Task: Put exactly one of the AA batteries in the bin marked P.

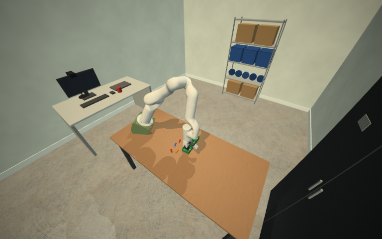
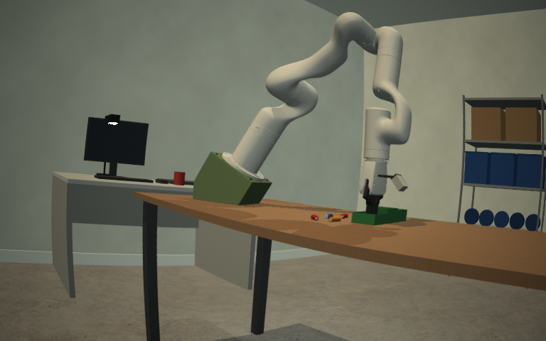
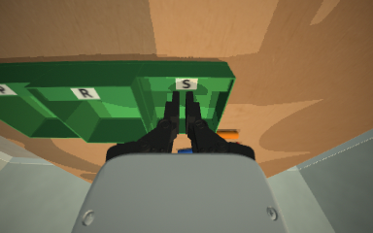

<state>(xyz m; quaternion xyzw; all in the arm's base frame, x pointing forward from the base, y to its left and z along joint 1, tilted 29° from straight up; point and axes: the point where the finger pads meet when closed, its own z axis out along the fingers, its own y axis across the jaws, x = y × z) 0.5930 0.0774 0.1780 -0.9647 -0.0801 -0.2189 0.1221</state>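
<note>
The bin row lies 8 cm to the left of my hand, 2 cm behind it and 1 cm below it. Also, from my hand: black round thing 15 cm behind, 9 cm to the left, 3 cm below; blue AA battery 15 cm behind, 5 cm to the right, 3 cm below; orange AA battery 9 cm to the right, 7 cm behind, 3 cm below.
</note>
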